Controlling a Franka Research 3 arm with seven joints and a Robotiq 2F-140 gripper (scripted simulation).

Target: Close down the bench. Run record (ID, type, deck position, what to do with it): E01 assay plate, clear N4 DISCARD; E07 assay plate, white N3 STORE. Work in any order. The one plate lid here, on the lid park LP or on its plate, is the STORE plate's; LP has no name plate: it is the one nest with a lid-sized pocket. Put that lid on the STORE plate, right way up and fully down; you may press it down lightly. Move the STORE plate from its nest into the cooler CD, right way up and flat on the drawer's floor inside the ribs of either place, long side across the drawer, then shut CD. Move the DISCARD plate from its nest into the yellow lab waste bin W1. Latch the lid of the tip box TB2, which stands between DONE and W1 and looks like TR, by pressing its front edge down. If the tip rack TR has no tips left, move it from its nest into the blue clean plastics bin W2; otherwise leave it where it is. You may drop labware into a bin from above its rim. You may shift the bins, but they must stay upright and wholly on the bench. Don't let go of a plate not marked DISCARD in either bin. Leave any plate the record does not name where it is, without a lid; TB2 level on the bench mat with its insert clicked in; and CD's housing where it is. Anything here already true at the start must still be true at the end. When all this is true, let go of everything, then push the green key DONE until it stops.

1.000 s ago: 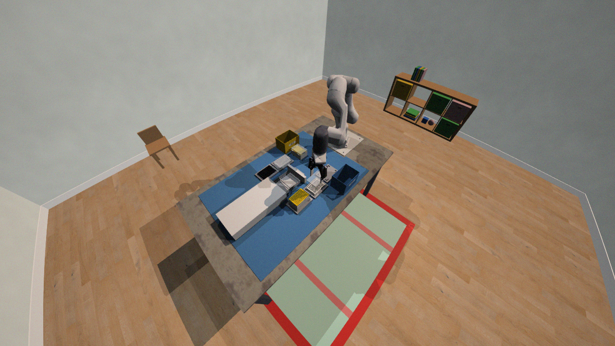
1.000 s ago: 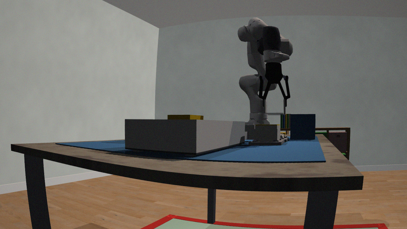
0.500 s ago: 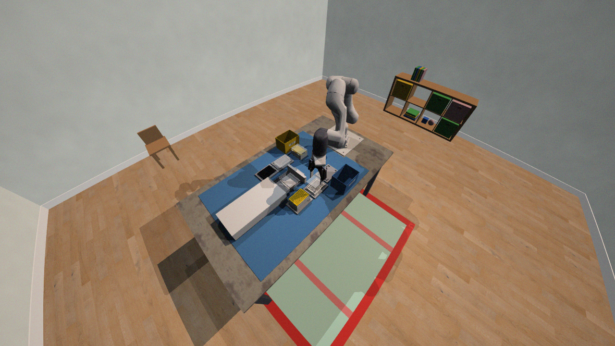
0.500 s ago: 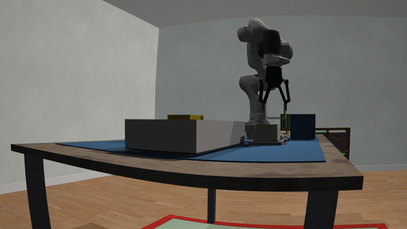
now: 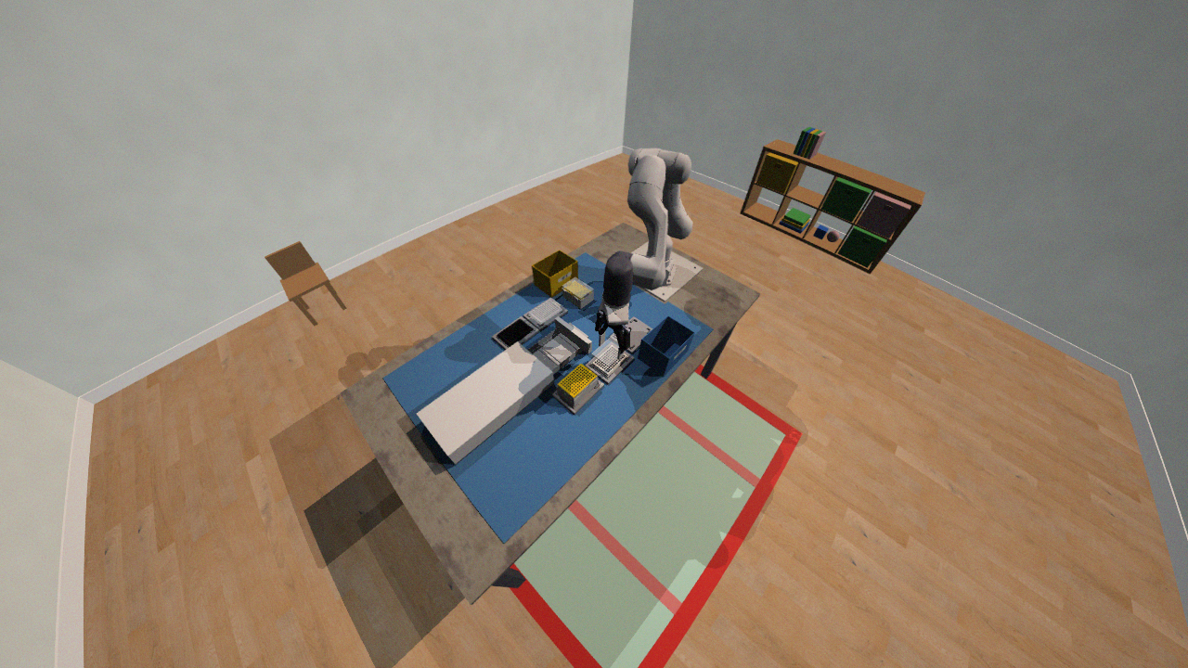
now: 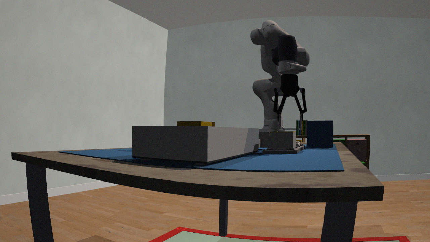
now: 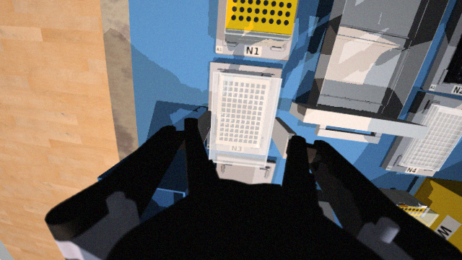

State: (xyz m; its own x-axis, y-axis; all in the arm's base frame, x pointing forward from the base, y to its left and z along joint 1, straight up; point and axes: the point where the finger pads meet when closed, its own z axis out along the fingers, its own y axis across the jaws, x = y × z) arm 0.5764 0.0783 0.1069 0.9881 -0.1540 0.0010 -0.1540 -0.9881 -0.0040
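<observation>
Now: hand 90 mm above the white plate. Also, from my hand: nest N3 (100 mm below); plate lid (20 mm below); tip rack TR (170 mm ahead, 50 mm below, 40 mm to the right).
</observation>
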